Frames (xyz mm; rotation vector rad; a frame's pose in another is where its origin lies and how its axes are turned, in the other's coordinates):
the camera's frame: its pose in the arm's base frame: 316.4 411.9 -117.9 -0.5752 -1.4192 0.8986
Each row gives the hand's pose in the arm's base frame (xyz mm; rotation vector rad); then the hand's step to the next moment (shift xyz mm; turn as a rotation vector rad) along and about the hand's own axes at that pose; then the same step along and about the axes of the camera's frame.
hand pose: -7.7 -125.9 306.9 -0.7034 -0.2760 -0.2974
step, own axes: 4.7 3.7 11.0 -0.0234 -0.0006 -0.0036
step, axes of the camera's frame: 11.5 -1.5 -4.7 -0.0034 0.0129 0.0195
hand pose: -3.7 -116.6 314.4 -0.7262 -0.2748 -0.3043
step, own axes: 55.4 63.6 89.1 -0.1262 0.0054 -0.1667
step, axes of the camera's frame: 99.0 7.2 -72.1 -0.1615 0.1008 0.0866
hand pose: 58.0 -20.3 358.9 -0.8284 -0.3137 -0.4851
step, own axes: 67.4 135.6 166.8 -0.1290 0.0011 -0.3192
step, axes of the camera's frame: 172.1 42.2 -139.1 -0.3138 0.1099 0.0893
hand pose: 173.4 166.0 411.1 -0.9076 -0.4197 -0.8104
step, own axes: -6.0 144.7 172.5 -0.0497 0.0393 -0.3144
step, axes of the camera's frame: 160.3 77.3 -138.1 -0.3147 0.0592 0.0172
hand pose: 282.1 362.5 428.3 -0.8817 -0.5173 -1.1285
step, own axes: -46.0 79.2 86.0 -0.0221 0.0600 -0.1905
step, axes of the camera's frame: 75.5 59.5 -80.9 -0.1961 0.0349 -0.0262
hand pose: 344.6 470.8 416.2 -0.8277 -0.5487 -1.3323
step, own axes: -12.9 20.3 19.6 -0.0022 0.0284 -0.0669
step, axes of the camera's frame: 16.6 11.6 -23.5 -0.0705 0.0067 -0.0164
